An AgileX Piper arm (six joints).
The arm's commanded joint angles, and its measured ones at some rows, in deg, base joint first. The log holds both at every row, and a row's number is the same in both.
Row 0, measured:
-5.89, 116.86, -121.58, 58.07, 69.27, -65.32
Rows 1 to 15, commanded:
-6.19, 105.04, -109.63, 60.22, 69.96, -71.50
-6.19, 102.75, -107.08, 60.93, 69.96, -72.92
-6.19, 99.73, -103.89, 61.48, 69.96, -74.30
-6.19, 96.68, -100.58, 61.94, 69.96, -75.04
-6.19, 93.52, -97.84, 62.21, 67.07, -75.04
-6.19, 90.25, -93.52, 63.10, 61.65, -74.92
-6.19, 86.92, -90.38, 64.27, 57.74, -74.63
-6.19, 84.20, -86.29, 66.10, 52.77, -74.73
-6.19, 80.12, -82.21, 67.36, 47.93, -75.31
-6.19, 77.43, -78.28, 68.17, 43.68, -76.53
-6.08, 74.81, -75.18, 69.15, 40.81, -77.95
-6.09, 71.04, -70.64, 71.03, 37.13, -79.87
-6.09, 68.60, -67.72, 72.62, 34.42, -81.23
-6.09, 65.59, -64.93, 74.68, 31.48, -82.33
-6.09, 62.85, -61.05, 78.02, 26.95, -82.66
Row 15, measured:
-5.92, 72.55, -72.36, 69.42, 40.63, -78.36
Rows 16 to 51, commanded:
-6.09, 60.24, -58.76, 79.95, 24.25, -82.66
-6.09, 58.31, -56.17, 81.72, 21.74, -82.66
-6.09, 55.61, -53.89, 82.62, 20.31, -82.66
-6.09, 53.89, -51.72, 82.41, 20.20, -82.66
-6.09, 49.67, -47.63, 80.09, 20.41, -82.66
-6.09, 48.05, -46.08, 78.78, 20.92, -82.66
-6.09, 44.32, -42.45, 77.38, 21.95, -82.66
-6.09, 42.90, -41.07, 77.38, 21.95, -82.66
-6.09, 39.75, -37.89, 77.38, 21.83, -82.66
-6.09, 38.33, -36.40, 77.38, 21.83, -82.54
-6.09, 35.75, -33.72, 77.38, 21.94, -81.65
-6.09, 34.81, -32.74, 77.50, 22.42, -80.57
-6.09, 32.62, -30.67, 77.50, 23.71, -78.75
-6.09, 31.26, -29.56, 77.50, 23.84, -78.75
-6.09, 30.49, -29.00, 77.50, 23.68, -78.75
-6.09, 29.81, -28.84, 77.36, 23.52, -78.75
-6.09, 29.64, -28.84, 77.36, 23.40, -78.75
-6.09, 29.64, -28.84, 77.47, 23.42, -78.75
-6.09, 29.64, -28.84, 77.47, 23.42, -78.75
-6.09, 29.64, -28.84, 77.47, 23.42, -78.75
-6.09, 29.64, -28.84, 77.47, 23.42, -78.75
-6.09, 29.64, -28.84, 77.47, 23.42, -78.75
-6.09, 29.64, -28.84, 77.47, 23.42, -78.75
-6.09, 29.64, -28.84, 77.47, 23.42, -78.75
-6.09, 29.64, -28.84, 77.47, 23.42, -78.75
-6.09, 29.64, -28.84, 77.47, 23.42, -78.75
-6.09, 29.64, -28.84, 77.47, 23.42, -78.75
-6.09, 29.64, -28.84, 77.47, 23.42, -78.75
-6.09, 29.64, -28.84, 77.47, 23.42, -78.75
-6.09, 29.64, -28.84, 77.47, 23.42, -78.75
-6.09, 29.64, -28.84, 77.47, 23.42, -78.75
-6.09, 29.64, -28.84, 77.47, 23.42, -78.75
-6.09, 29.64, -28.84, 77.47, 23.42, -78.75
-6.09, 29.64, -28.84, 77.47, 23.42, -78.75
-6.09, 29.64, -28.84, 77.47, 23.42, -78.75
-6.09, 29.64, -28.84, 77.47, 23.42, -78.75
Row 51, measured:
-5.92, 29.99, -29.11, 77.51, 23.28, -78.89
